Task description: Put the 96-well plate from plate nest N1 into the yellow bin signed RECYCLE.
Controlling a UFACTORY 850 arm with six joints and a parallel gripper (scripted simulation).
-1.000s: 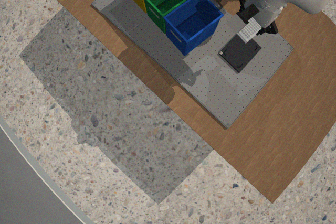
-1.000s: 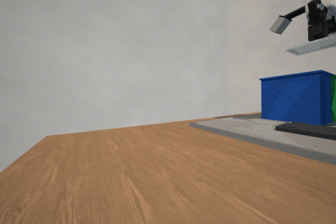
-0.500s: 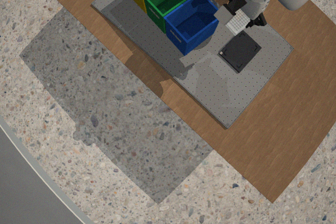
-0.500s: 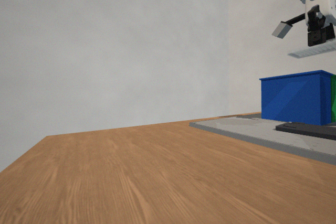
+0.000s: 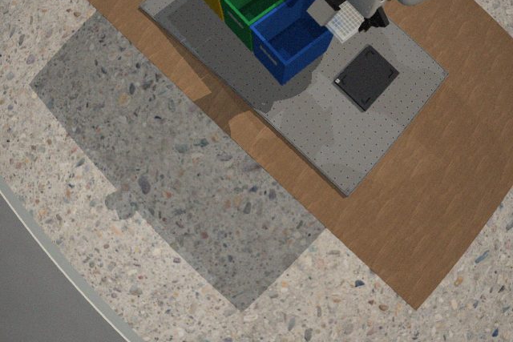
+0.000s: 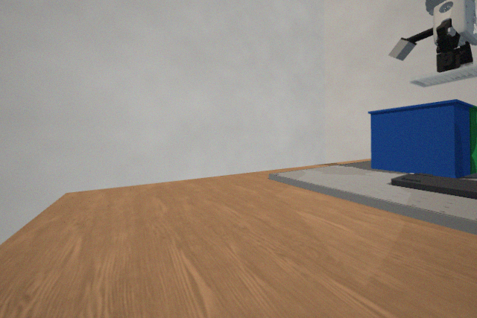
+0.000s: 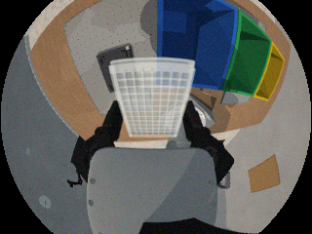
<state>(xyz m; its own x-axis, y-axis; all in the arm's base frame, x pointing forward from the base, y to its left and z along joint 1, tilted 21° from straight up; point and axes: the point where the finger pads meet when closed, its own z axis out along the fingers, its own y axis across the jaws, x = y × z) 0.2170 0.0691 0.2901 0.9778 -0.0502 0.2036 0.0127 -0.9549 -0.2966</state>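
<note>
Right now the yellow bin is 330 mm to the right of my hand, 160 mm below it and 100 mm ahead of it. Round my hand: black plate nest (240 mm below, 120 mm to the left, 40 mm behind); then blue bin (160 mm below, 90 mm ahead, 70 mm to the right); then white 96-well plate (10 mm below).
</note>
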